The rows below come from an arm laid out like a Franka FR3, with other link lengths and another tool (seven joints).
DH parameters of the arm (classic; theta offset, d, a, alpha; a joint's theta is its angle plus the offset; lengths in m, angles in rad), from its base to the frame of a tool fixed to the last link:
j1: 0 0.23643 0 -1.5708
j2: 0 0 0 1.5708
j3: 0 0.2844 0.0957 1.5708
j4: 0 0 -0.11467 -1.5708
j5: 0 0.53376 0 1.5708
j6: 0 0 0.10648 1.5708
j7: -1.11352 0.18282 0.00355 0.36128
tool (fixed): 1.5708 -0.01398 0 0
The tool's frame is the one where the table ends.
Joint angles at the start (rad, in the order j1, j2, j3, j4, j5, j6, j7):
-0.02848, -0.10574, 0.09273, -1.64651, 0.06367, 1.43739, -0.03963
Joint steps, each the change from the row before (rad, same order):
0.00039, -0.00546, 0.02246, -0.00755, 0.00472, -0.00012, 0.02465
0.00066, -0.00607, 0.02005, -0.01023, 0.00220, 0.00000, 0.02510
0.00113, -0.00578, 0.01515, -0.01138, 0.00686, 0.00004, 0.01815
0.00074, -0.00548, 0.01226, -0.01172, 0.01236, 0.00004, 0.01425
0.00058, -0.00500, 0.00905, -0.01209, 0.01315, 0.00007, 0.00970
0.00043, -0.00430, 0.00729, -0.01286, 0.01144, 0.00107, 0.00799
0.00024, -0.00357, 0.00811, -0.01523, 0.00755, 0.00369, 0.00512
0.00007, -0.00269, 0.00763, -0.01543, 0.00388, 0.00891, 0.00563
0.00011, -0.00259, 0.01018, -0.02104, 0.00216, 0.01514, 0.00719
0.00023, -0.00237, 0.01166, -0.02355, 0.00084, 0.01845, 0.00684
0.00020, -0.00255, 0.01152, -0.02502, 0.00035, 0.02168, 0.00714
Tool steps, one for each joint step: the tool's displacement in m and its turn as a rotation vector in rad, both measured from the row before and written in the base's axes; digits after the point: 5 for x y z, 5 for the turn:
-0.00327, 0.01684, -0.00116, -0.00114, 0.00375, -0.00170
-0.00369, 0.01474, -0.00248, -0.00409, 0.00549, -0.00443
-0.00366, 0.01239, -0.00333, 0.00138, 0.00710, -0.00189
-0.00361, 0.01103, -0.00367, 0.00726, 0.00842, -0.00128
-0.00332, 0.00877, -0.00416, 0.00871, 0.00931, -0.00022
-0.00288, 0.00708, -0.00501, 0.00731, 0.00959, -0.00065
-0.00249, 0.00676, -0.00683, 0.00364, 0.00940, 0.00241
-0.00130, 0.00570, -0.00717, 0.00067, 0.00483, 0.00071
-0.00109, 0.00705, -0.01032, -0.00171, 0.00418, 0.00094
-0.00114, 0.00780, -0.01187, -0.00320, 0.00335, 0.00247
-0.00103, 0.00750, -0.01246, -0.00357, 0.00133, 0.00165

